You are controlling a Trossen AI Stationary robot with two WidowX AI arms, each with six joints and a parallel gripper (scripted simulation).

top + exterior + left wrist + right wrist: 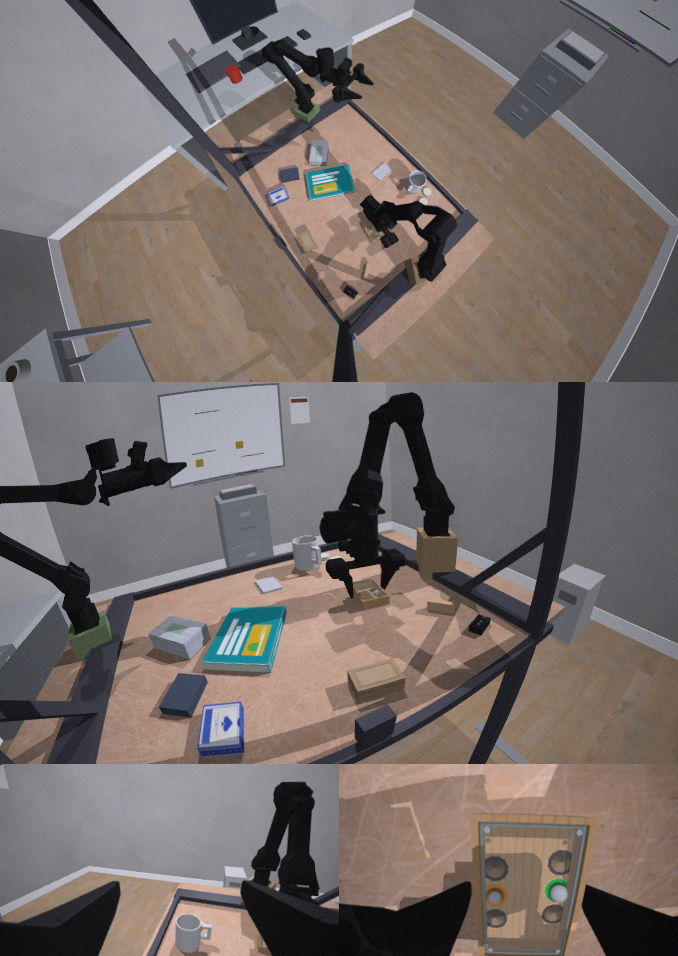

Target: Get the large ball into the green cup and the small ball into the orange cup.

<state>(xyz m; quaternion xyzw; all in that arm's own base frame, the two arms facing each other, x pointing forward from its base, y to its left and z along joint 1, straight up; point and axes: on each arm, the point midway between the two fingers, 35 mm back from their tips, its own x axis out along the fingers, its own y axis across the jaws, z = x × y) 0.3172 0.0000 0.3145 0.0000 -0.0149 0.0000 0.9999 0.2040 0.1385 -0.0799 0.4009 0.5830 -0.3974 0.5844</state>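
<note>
Now: the covered wooden puzzle 30 mm below my right hand. From my right hand the other things lie so: dark blue box (210 mm behind, 450 mm to the left, 30 mm below).
</note>
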